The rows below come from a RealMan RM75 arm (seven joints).
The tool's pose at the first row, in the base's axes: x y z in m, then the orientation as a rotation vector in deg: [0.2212 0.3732 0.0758 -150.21 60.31 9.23]
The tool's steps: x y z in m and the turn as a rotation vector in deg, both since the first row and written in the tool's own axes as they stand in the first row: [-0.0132 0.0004 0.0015 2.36 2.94 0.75]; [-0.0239 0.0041 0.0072 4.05 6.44 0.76]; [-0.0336 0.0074 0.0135 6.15 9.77 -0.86]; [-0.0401 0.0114 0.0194 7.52 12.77 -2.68]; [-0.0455 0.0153 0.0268 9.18 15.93 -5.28]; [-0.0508 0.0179 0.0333 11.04 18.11 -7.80]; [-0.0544 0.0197 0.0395 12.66 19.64 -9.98]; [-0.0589 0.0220 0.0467 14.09 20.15 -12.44]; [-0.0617 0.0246 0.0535 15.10 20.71 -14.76]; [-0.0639 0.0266 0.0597 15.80 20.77 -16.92]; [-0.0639 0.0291 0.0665 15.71 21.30 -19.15]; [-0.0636 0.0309 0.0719 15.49 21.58 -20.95]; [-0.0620 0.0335 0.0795 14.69 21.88 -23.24]
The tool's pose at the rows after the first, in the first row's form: [0.2114 0.3821 0.0772 -148.70 61.80 4.28]; [0.2012 0.3884 0.0732 -148.19 62.55 -1.18]; [0.1919 0.3946 0.0685 -147.89 60.95 -6.96]; [0.1845 0.3980 0.0634 -148.11 59.10 -11.96]; [0.1780 0.4013 0.0566 -148.28 56.14 -17.44]; [0.1725 0.4051 0.0510 -147.87 52.97 -21.66]; [0.1687 0.4083 0.0455 -147.35 50.12 -24.81]; [0.1639 0.4120 0.0391 -146.89 46.72 -26.56]; [0.1602 0.4143 0.0326 -146.74 43.60 -28.16]; [0.1573 0.4164 0.0268 -146.72 40.64 -28.95]; [0.1556 0.4169 0.0197 -147.50 37.80 -30.06]; [0.1547 0.4172 0.0141 -148.22 35.48 -30.71]; [0.1541 0.4169 0.0060 -149.59 32.56 -31.26]
